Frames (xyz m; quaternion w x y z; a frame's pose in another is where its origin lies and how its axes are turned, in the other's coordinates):
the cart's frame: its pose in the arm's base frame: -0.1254 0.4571 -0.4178 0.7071 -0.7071 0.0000 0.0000
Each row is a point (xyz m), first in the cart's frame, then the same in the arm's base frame.
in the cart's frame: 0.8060 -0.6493 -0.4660
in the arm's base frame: 0.6806 -0.0089 0.2315
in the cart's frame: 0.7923 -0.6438 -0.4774
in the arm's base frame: 0.6669 -0.0203 0.2260
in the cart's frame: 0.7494 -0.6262 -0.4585
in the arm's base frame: 0.6240 -0.0014 0.2084
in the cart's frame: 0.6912 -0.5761 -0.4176
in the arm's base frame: 0.5658 0.0395 0.1583
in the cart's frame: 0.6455 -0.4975 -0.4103
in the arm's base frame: 0.5201 0.0468 0.0797
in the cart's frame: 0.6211 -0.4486 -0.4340
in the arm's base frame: 0.4957 0.0231 0.0308
